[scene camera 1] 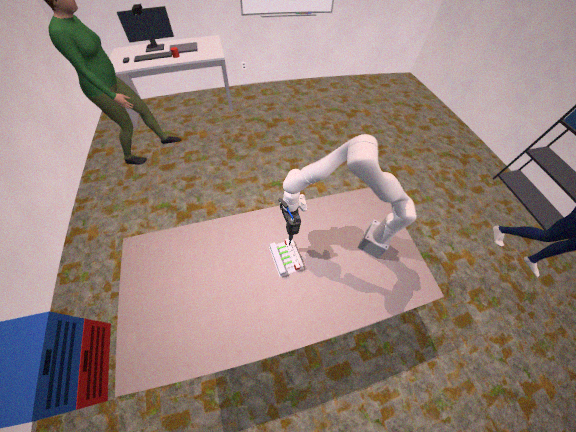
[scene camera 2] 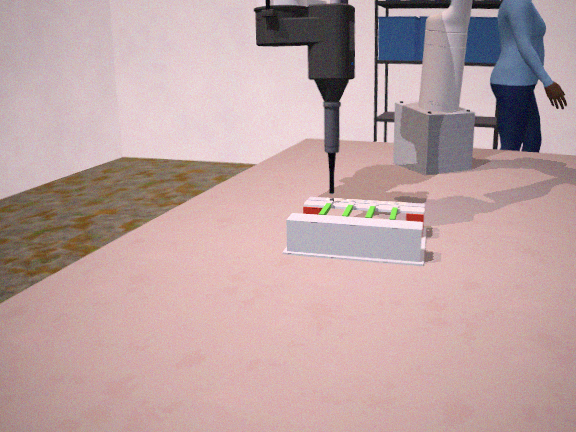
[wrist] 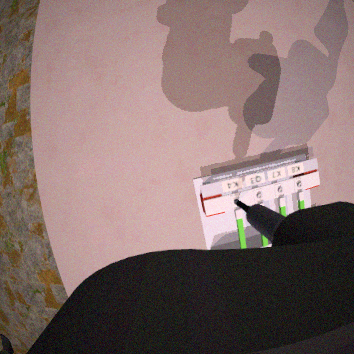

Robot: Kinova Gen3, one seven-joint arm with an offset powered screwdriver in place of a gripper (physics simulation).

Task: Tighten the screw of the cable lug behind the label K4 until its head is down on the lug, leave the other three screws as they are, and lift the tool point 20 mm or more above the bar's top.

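Places are measured from the arm's base along level axes (x down, y right, z back), in metres.
Pixels of known places: hand, its tool point: (scene camera 1: pixel 289 244) (scene camera 2: pixel 331 194) (wrist: pixel 237 202); arm's base, origin of its link: (scene camera 1: pixel 380 235) (scene camera 2: pixel 438 107).
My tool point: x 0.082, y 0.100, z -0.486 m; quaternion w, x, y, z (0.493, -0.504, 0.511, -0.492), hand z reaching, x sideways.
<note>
Ahead of a thing's pixels: the offset from my tool point to its top centre. "pt": to the spot under its first point. Level surfaces: height alone.
My screwdriver {dx -0.064, dy +0.000, dz +0.001 m} (scene camera 1: pixel 290 243) (scene camera 2: pixel 331 192) (wrist: pixel 238 202) has no fingers. Its bit points down over the K4 end of the white terminal unit {dx +0.007, dy -0.052, dz -0.031 m} (scene camera 1: pixel 278 261) (scene camera 2: pixel 354 241), with a small gap between tip and bar in scene camera 2. A small dark screw head {pt dx +0.007, dy -0.001, dz -0.004 m} (scene camera 2: pixel 331 199) shows under the tip. In the wrist view the label K4 {dx +0.014, dy +0.002, dz +0.021 m} (wrist: pixel 233 185) is beside the tip, and the K4 screw is mostly hidden by the bit, so its seating cannot be told. The Q3 screw {dx +0.007, dy -0.032, dz +0.003 m} (wrist: pixel 259 194), X7 screw {dx +0.007, dy -0.064, dz +0.007 m} (wrist: pixel 280 189) and K8 screw {dx +0.007, dy -0.096, dz +0.010 m} (wrist: pixel 299 184) show grey heads on the bar.
Green cables run from the lugs towards the unit's tall white wall. Red blocks {pt dx +0.023, dy -0.125, dz +0.001 m} (scene camera 2: pixel 414 217) sit at both bar ends. The arm's base (scene camera 1: pixel 375 240) (scene camera 2: pixel 434 140) stands on the pink table top {dx +0.057 m} (scene camera 1: pixel 200 300). One person (scene camera 1: pixel 85 60) stands near the desk, another (scene camera 2: pixel 520 60) behind the base by the shelf.
</note>
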